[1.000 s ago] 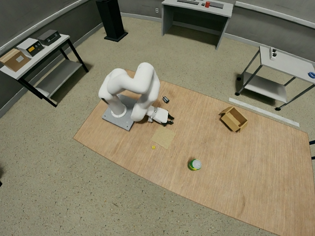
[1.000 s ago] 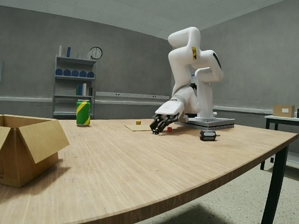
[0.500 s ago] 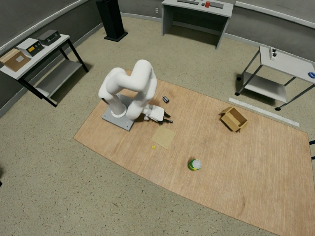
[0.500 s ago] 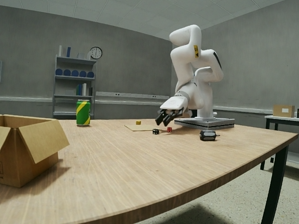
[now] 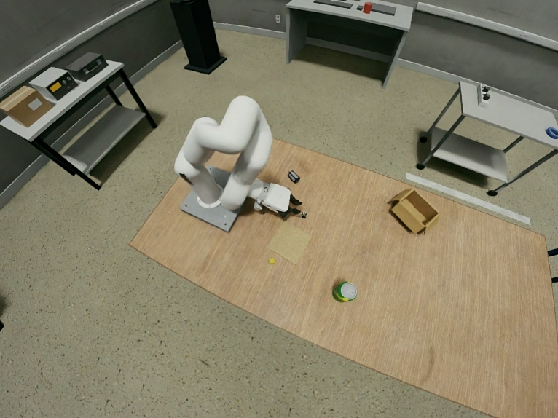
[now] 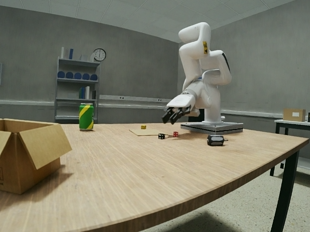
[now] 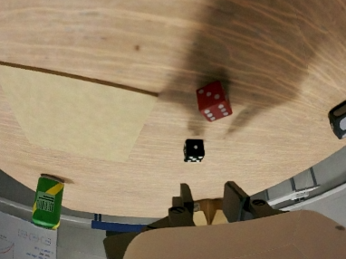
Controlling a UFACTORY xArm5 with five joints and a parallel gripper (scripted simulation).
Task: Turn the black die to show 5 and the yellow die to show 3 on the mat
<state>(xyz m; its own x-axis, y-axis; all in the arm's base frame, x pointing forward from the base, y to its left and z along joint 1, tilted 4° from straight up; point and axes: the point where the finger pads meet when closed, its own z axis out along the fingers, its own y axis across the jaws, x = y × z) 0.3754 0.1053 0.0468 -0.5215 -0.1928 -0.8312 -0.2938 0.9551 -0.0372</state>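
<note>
Right now the black die is 40 mm ahead of my hand, 10 mm to the left of it and 70 mm below it. The rest, counted from my hand: small black device (90 mm behind, 180 mm to the left, 60 mm below); then tan mat (30 mm ahead, 130 mm to the right, 80 mm below); then red die (40 mm behind, 10 mm to the right, 70 mm below).
</note>
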